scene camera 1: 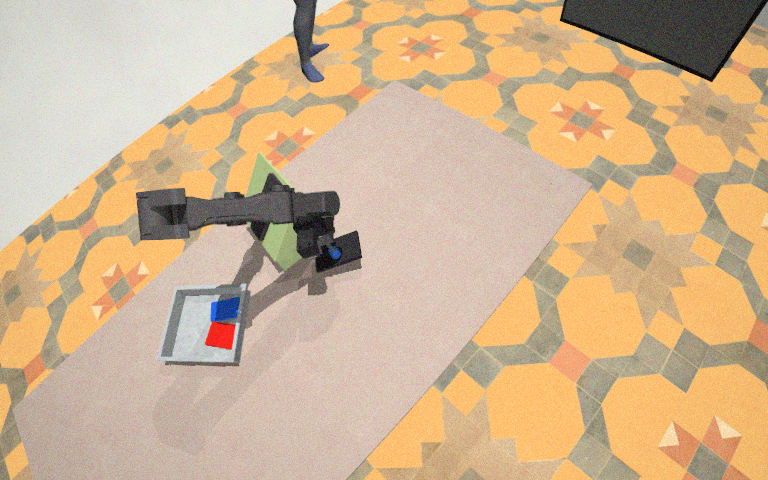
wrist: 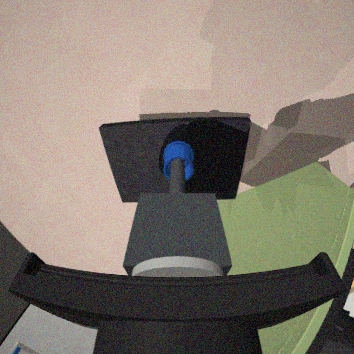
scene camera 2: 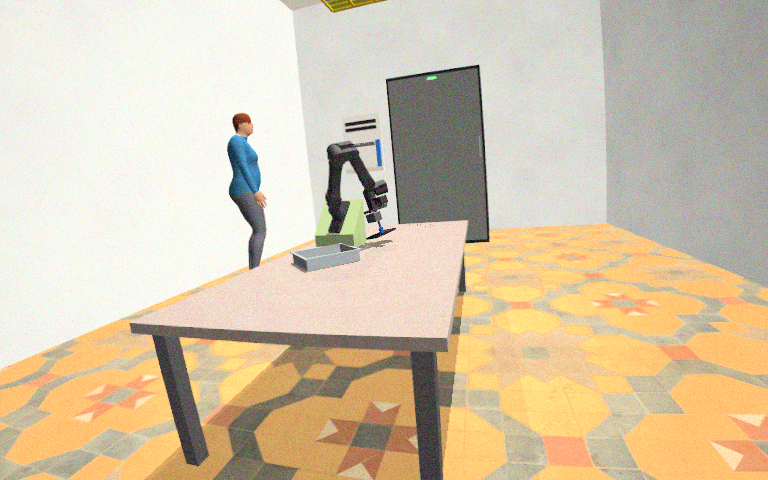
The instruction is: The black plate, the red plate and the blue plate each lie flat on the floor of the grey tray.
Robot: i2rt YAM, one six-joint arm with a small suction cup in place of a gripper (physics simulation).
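Frame: origin at the arm's base, x ahead, y left, z up, level; metres.
Seen in the pictures: hand at its tool point: (scene camera 1: 338, 256) (wrist: 176, 148) (scene camera 2: 383, 234); arm's base at its link origin: (wrist: 318, 335) (scene camera 2: 339, 217).
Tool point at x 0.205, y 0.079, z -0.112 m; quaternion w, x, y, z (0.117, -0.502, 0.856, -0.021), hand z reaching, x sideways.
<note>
Pixels of each thing's middle, then the offset from my tool point to it. Level surfaces: height alone.
- black plate at the middle of its body: (wrist: 175, 164) (scene camera 1: 337, 251) (scene camera 2: 381, 233) 0.014 m back, 0.008 m left, 0.003 m up
- grey tray at the middle of its body: (scene camera 1: 206, 324) (scene camera 2: 325, 256) 0.096 m back, 0.425 m right, 0.018 m down
- red plate at the middle of its body: (scene camera 1: 223, 335) 0.039 m back, 0.400 m right, 0.035 m down
- blue plate at the middle of its body: (scene camera 1: 225, 309) 0.108 m back, 0.360 m right, 0.035 m down
- table at its surface level: 0.043 m down
The black plate (scene camera 1: 351, 247) (scene camera 2: 390, 230) (wrist: 135, 160) hangs on my suction cup (scene camera 1: 334, 253) (scene camera 2: 381, 230) (wrist: 178, 159), a little above the table and slightly tilted, beside the green base. The grey tray (scene camera 1: 168, 325) (scene camera 2: 328, 259) stands on the table to the lower left of it in scene camera 1. In that view the red plate (scene camera 1: 220, 335) and the blue plate (scene camera 1: 226, 309) are in the tray near its right wall, close together. The red plate looks flat; the blue plate looks slightly tilted, with a brighter left edge. The tray's wall hides both in scene camera 2.
The arm stands on a green wedge-shaped base (scene camera 1: 288, 249) (scene camera 2: 353, 223) (wrist: 290, 210) at the edge of the table (scene camera 1: 430, 226) (scene camera 2: 362, 300). A person (scene camera 1: 305, 39) (scene camera 2: 244, 169) stands on the floor beyond the table. A dark door (scene camera 2: 438, 152) is in the back wall.
</note>
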